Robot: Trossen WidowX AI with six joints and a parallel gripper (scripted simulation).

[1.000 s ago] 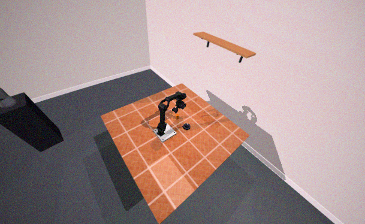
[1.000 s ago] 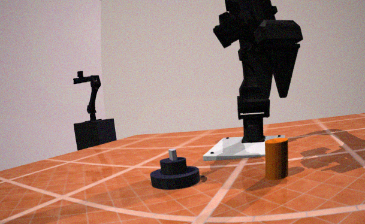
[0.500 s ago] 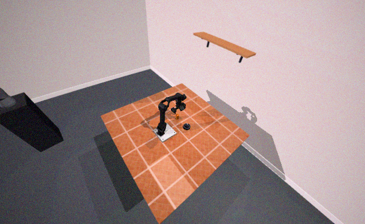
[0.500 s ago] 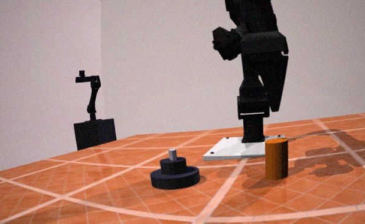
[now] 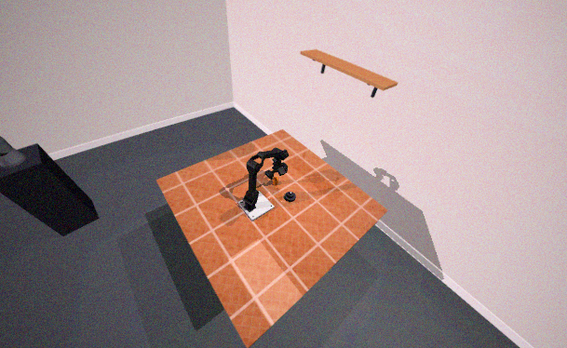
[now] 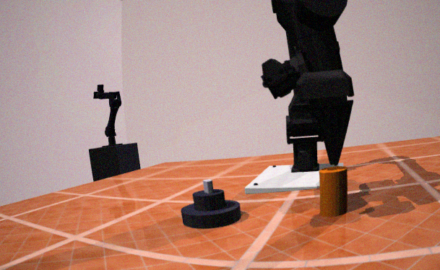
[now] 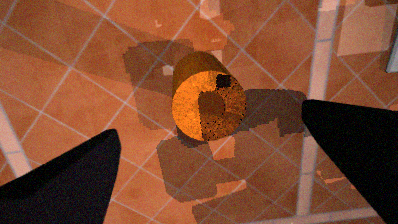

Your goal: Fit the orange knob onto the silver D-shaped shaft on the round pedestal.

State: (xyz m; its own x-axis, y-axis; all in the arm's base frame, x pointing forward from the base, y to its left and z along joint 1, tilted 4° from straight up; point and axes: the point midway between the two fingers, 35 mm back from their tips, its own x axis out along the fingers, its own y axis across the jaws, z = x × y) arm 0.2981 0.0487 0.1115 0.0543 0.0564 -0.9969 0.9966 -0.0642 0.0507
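The orange knob lies 3 cm below my gripper tip. The rest, counted from my gripper tip: round pedestal: 18 cm to the right, 4 cm below, 1 cm behind.
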